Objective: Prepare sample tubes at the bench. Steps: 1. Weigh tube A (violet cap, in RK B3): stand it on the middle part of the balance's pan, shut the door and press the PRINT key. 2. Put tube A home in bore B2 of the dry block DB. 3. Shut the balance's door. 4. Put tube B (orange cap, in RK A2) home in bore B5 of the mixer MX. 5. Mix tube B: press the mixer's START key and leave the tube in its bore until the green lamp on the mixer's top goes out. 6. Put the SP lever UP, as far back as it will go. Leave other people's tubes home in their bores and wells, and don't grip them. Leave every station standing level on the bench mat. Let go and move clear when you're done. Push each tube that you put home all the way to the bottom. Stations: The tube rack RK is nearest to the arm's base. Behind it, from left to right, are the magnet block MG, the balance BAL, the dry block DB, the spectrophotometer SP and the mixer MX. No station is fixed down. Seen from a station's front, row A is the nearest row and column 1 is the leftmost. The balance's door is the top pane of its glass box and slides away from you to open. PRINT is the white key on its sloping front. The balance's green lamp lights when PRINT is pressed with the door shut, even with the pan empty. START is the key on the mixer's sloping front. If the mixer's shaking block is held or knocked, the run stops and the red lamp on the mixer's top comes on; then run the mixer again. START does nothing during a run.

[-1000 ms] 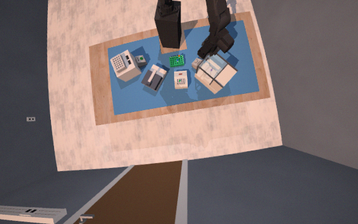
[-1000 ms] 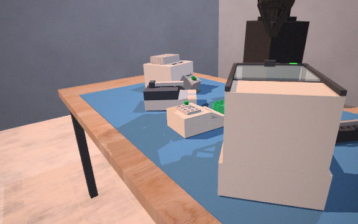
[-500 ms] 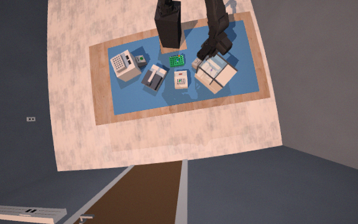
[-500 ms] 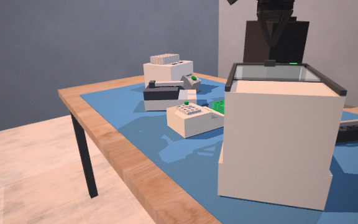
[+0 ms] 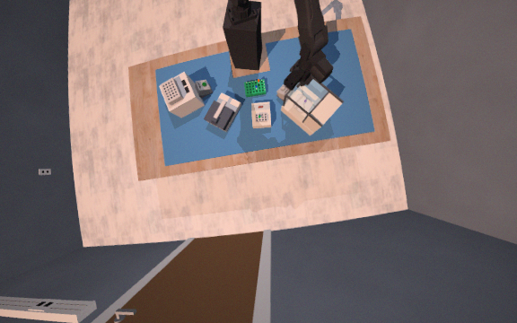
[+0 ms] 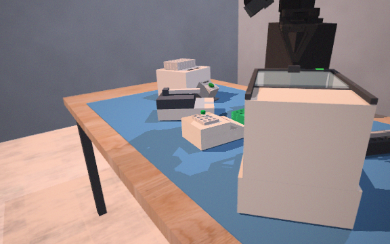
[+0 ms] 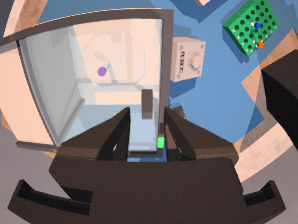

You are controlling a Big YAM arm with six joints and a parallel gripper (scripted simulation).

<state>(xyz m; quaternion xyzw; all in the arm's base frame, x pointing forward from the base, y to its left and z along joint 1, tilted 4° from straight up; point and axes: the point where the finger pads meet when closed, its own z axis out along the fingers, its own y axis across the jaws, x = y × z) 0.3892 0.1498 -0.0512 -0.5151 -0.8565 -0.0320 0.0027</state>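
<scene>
My gripper is now 2 cm short of the balance door, 1 cm to the right of it and 3 cm above it. Also, from my hand: dry block 1 cm ahead, 21 cm to the right, 21 cm below; blue-capped tube 16 cm behind, 18 cm to the right, 21 cm below; magnet block 18 cm behind, 15 cm to the left, 22 cm below.
</scene>
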